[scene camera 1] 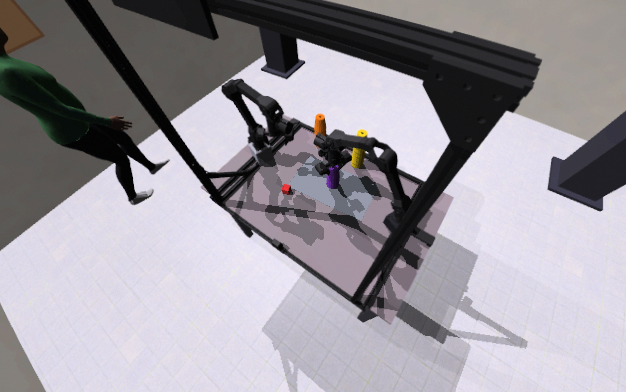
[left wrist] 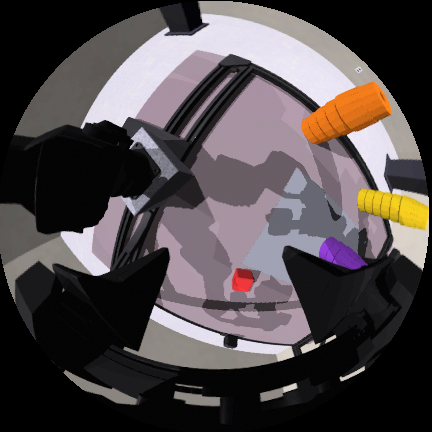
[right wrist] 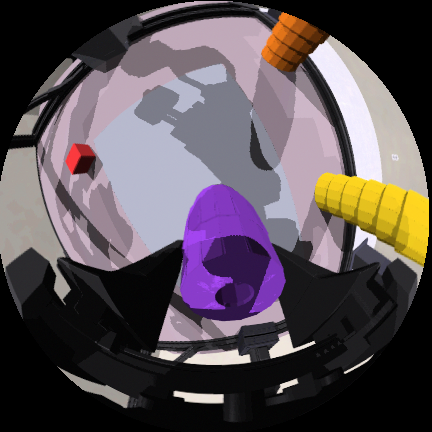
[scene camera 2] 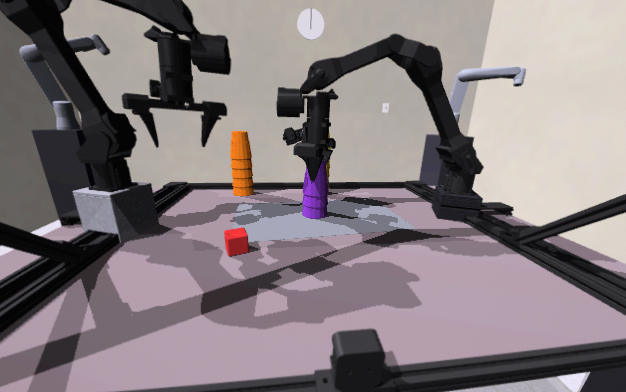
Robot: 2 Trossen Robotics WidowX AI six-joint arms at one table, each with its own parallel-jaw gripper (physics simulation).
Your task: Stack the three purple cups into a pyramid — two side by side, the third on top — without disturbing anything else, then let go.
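Seen in the pictures: left gripper, fingertip midpoint: (scene camera 1: pixel 277 144) (left wrist: pixel 227 253) (scene camera 2: pixel 181 147); right gripper, fingertip midpoint: (scene camera 1: pixel 333 172) (left wrist: pixel 351 266) (right wrist: pixel 225 247) (scene camera 2: pixel 316 177); left arm's base at its link origin: (scene camera 1: pixel 259 145) (left wrist: pixel 134 170) (scene camera 2: pixel 114 186); right arm's base at its link origin: (scene camera 1: pixel 400 218) (right wrist: pixel 257 349) (scene camera 2: pixel 457 191).
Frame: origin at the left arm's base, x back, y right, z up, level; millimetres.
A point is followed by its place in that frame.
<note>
The three purple cups (scene camera 1: pixel 333 180) @[x -441, y -205, z -27 mm] (scene camera 2: pixel 315 204) @[x -420, y -191, z -65 mm] (left wrist: pixel 339 253) @[x -379, y -217, z -33 mm] (right wrist: pixel 215 212) @[x -383, y -218, z 10 mm] stand nested in one upright stack on the pale blue mat (scene camera 1: pixel 306 187) @[x -346, y -89, z -106 mm] (scene camera 2: pixel 280 231) @[x -357, y -91, z -106 mm] (left wrist: pixel 267 252) @[x -288, y -73, z -106 mm] (right wrist: pixel 135 170) @[x -346, y -103, z -106 mm]. My right gripper (scene camera 2: pixel 313 176) @[x -413, y -225, z 0 mm] (right wrist: pixel 225 247) @[x -413, y -225, z 0 mm] points down over the stack, its fingers partly closed against opposite sides of the upper part; it is shut on the top purple cup. The fingers hide part of the cup's top in scene camera 2. My left gripper (scene camera 2: pixel 180 145) @[x -142, y -56, z 88 mm] (left wrist: pixel 227 253) @[x -142, y -56, z 88 mm] is open and empty, high above the table, left of the stacks.
An orange cup stack (scene camera 1: pixel 320 127) @[x -150, y -332, z 59 mm] (scene camera 2: pixel 241 167) (left wrist: pixel 345 114) @[x -122, y -315, z 35 mm] (right wrist: pixel 292 42) stands at the back left. A yellow stack (scene camera 1: pixel 358 152) @[x -406, y -400, z 31 mm] (left wrist: pixel 392 206) @[x -362, y -401, z 31 mm] (right wrist: pixel 370 205) stands behind the purple one. A red cube (scene camera 1: pixel 286 189) @[x -315, y 18, z -66 mm] (scene camera 2: pixel 236 242) @[x -311, y 30, z -78 mm] (left wrist: pixel 243 280) @[x -290, y 4, z -66 mm] (right wrist: pixel 80 158) @[x -307, y -11, z -70 mm] lies front left, beside the mat.
</note>
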